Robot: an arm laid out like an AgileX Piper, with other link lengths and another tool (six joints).
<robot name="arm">
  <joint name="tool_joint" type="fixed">
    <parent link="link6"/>
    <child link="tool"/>
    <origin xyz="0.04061 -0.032 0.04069" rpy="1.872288 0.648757 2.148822"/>
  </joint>
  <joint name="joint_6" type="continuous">
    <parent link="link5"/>
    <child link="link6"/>
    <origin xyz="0.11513 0 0.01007" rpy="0 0 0"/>
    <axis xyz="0.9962 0 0.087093"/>
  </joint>
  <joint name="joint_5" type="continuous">
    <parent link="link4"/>
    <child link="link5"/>
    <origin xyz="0 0 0" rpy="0 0 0"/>
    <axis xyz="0 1 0"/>
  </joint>
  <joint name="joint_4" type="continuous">
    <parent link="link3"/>
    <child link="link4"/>
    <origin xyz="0.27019 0 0.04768" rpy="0 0 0"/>
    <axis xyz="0.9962 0 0.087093"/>
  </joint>
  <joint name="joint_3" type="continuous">
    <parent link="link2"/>
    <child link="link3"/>
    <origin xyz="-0.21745 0 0.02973" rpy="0 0 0"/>
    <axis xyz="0 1 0"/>
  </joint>
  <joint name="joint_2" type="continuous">
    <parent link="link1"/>
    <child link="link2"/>
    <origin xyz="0 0 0" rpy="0 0 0"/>
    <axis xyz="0 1 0"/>
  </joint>
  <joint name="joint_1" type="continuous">
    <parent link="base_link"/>
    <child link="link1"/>
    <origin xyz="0 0 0.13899" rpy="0 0 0"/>
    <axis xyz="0 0 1"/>
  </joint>
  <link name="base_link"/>
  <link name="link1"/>
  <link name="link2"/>
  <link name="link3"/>
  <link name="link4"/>
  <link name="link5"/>
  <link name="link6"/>
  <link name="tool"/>
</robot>
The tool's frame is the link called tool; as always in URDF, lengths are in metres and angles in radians. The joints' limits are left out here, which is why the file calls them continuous.
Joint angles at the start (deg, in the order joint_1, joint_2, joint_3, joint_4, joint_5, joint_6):
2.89 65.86 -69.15 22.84 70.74 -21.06
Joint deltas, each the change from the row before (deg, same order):
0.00 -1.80 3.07 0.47 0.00 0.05
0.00 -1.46 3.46 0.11 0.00 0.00
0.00 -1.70 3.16 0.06 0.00 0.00
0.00 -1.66 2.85 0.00 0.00 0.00
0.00 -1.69 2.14 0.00 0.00 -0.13
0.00 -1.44 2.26 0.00 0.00 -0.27
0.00 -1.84 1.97 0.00 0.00 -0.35
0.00 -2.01 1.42 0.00 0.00 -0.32
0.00 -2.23 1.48 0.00 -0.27 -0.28
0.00 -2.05 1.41 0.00 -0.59 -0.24
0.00 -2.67 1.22 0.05 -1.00 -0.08
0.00 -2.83 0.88 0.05 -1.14 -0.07
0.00 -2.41 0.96 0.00 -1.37 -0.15
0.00 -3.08 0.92 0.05 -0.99 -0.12
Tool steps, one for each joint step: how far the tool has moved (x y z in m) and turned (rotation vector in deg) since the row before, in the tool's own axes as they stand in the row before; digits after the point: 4 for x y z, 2 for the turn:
0.0054 -0.0078 0.0088 -0.05 1.16 0.74
0.0035 -0.0110 0.0123 0.51 1.53 1.18
0.0041 -0.0095 0.0099 0.39 1.11 0.87
0.0039 -0.0086 0.0086 0.36 0.88 0.71
0.0042 -0.0056 0.0050 0.20 0.33 0.16
0.0032 -0.0065 0.0067 0.38 0.61 0.25
0.0045 -0.0046 0.0039 0.21 0.10 -0.23
0.0052 -0.0022 0.0005 -0.02 -0.44 -0.63
0.0052 -0.0018 -0.0003 -0.19 -0.80 -0.75
0.0040 -0.0014 -0.0006 -0.31 -1.01 -0.72
0.0051 0.0008 -0.0044 -0.83 -1.96 -1.15
0.0054 0.0026 -0.0071 -1.05 -2.45 -1.47
0.0037 0.0019 -0.0058 -0.91 -2.30 -1.29
0.0060 0.0028 -0.0077 -1.05 -2.47 -1.60

